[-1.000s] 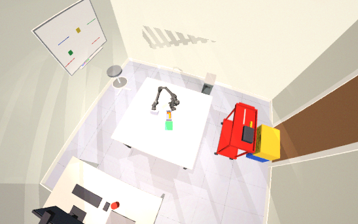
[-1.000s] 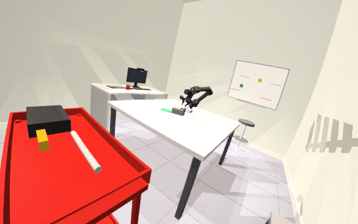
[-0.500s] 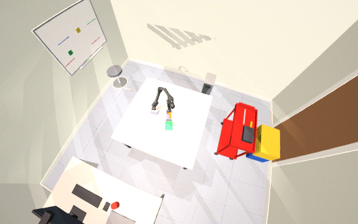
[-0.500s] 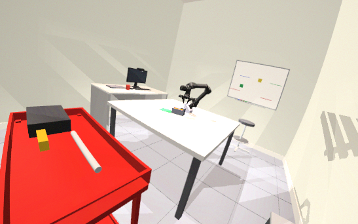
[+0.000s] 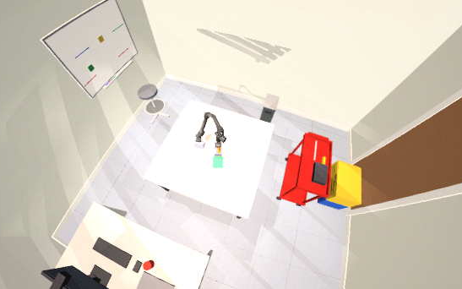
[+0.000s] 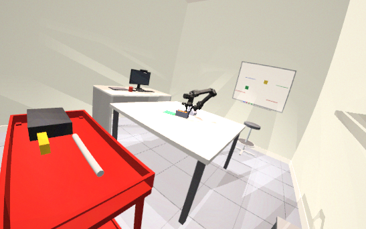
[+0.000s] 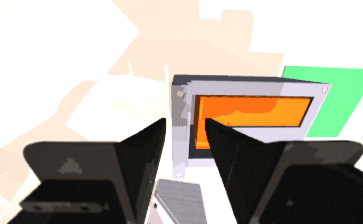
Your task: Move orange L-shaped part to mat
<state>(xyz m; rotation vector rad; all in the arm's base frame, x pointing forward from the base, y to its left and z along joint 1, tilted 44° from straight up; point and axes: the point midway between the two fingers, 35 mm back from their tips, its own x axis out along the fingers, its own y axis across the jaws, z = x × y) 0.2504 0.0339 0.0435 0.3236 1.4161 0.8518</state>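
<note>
My gripper tip is now 1 cm short of the orange L-shaped part, 5 cm to the left of it and 2 cm above it. The rest, counted from my gripper tip: green mat (6 cm ahead, 21 cm to the right, 8 cm below).
</note>
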